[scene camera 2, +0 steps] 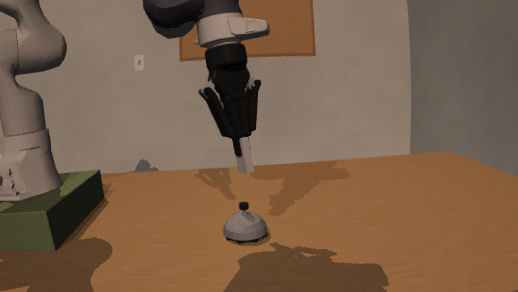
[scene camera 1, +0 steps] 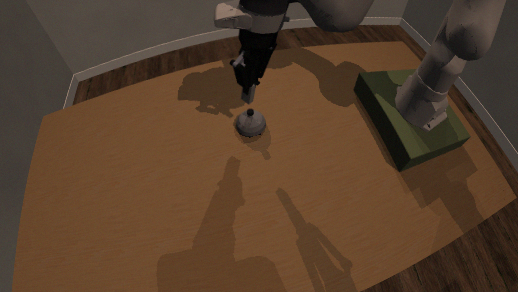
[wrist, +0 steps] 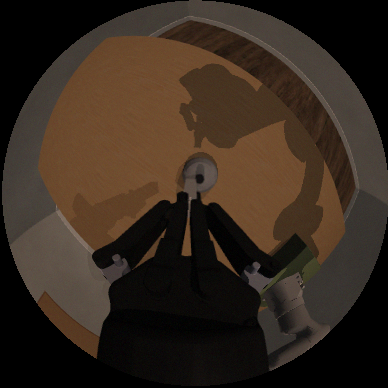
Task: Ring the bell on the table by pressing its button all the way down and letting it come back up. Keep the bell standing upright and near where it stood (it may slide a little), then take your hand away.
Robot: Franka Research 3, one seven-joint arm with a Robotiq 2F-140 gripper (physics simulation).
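The bell, a grey dome (scene camera 1: 251, 125) (scene camera 2: 245, 228) (wrist: 209, 173), stands upright on the table (scene camera 1: 125, 175) (scene camera 2: 400, 225) (wrist: 100, 125). Its black button (scene camera 1: 250, 112) (scene camera 2: 243, 205) (wrist: 199, 178) stands up on a short stem above the dome. My gripper (scene camera 1: 248, 102) (scene camera 2: 245, 172) (wrist: 189, 186) is shut with nothing between its fingers. In scene camera 2 its tips hang above the button, with a visible gap between them. In the wrist view the fingertips overlap the edge of the bell and the button shows beside them.
A green block (scene camera 1: 430, 145) (scene camera 2: 30, 232) (wrist: 292, 255) carries the arm's base at one side of the table, away from the bell. Walls stand behind the table, with a brown board (scene camera 2: 285, 30) on one. Shadows of the arm fall across the table around the bell.
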